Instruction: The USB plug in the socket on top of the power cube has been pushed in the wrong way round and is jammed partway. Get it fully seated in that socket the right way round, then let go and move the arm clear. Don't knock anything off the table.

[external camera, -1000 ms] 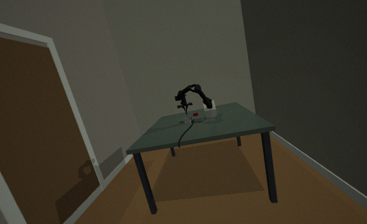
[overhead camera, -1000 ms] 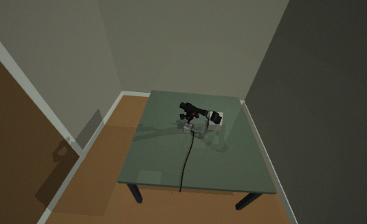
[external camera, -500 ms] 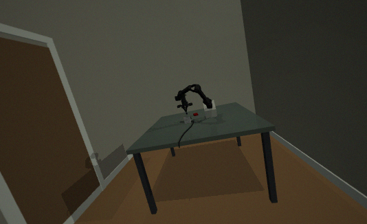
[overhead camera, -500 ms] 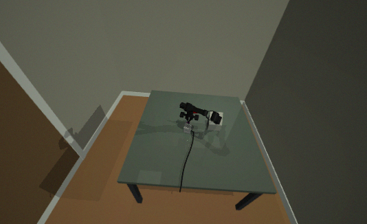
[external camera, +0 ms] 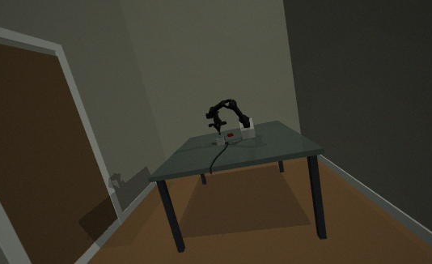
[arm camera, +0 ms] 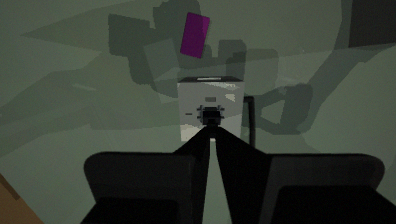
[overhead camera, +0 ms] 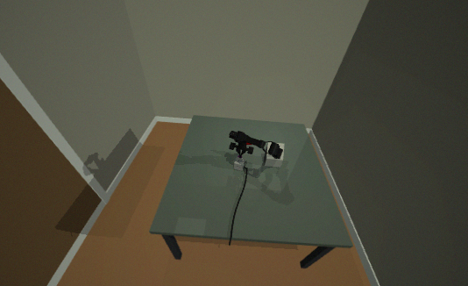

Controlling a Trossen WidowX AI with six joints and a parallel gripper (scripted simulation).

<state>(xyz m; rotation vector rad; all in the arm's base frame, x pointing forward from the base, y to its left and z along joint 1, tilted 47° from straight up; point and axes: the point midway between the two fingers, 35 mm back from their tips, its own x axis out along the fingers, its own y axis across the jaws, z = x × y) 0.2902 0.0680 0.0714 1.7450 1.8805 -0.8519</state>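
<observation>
The dark USB plug is 20 mm below my gripper tip. Also, from my gripper tip: purple block (10 mm ahead, 90 mm to the right, 130 mm below); then red object (40 mm behind, 340 mm to the right, 130 mm below).
</observation>
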